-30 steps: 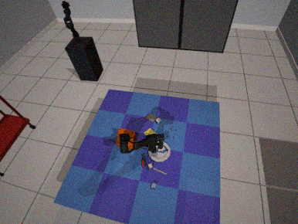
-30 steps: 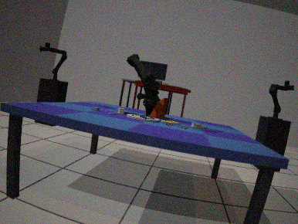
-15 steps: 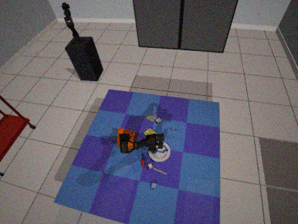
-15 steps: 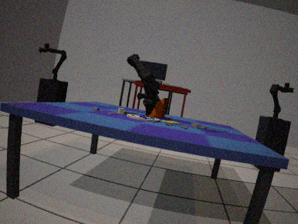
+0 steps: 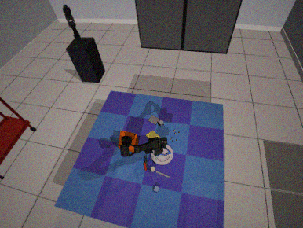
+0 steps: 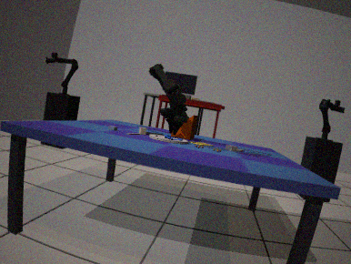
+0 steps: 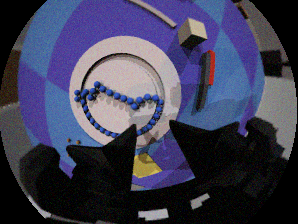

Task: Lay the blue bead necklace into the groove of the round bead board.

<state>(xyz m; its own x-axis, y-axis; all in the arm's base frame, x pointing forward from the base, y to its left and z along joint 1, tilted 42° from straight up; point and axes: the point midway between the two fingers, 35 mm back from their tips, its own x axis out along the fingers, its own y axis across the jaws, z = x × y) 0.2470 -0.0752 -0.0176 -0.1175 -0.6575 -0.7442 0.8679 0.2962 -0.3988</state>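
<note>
Right now the round white bead board is 60 mm ahead of my gripper tip, 10 mm to the right of it and 20 mm below it. Also, from my gripper tip: red-handled tool (70 mm behind, 120 mm to the right, 20 mm below); then yellow card (50 mm behind, 160 mm to the left, 30 mm below); then thin pale stick (90 mm ahead, 190 mm to the right, 30 mm below).
</note>
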